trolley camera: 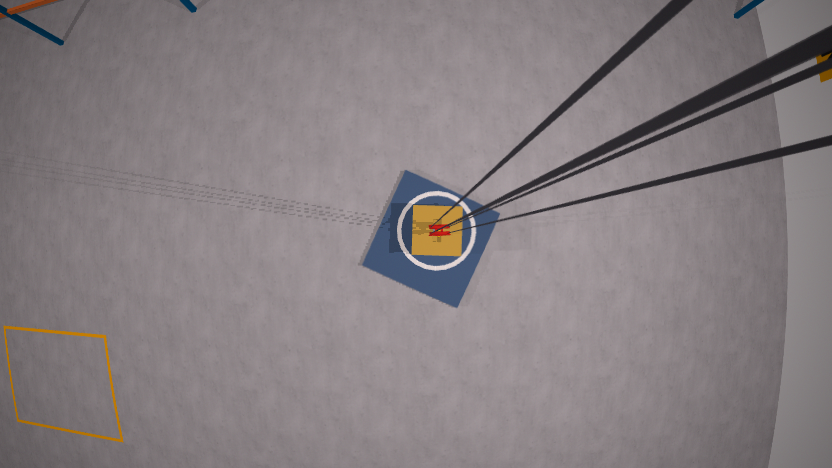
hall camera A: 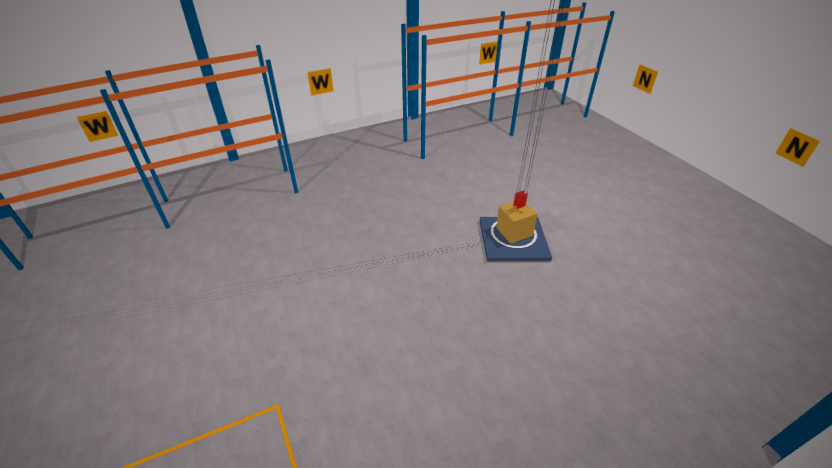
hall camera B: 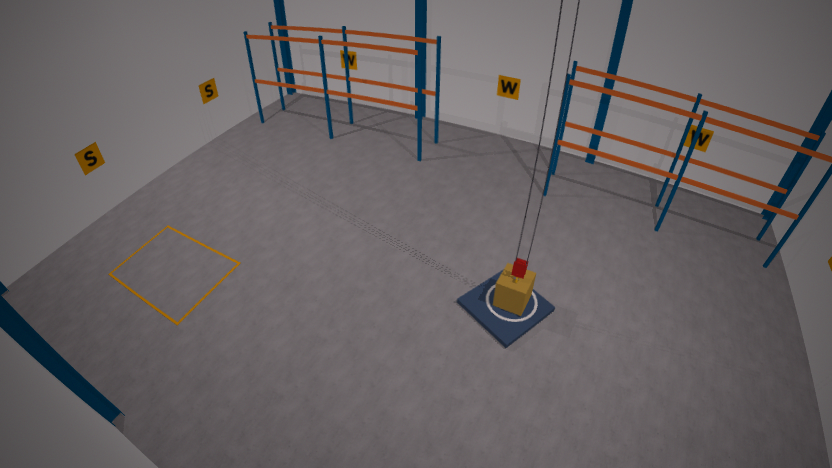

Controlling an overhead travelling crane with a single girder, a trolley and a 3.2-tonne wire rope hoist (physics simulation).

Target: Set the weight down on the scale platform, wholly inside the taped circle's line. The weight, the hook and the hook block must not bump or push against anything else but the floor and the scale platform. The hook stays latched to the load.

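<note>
The weight (hall camera A: 514, 228) (hall camera B: 510, 299) (trolley camera: 423, 247) is a yellow-brown box, upright on or very slightly above the blue scale platform (hall camera A: 517, 256) (hall camera B: 506, 337) (trolley camera: 448, 291); I cannot tell whether a thin gap is left under it. From above it shows within the white taped circle (hall camera A: 514, 246) (hall camera B: 512, 319) (trolley camera: 399, 230), its corners close to the line. The red hook block (hall camera A: 520, 199) (hall camera B: 519, 268) (trolley camera: 439, 230) is right over the weight's top, and the ropes look straight. The hook is mostly hidden under the block and appears latched to the weight.
Blue and orange racks (hall camera A: 423, 98) (hall camera B: 325, 87) stand along the W wall. A second rack (hall camera A: 281, 125) (hall camera B: 680, 170) stands farther along that wall. An orange outlined square (hall camera A: 200, 436) (hall camera B: 142, 299) (trolley camera: 69, 430) is marked on the floor, apart from the platform.
</note>
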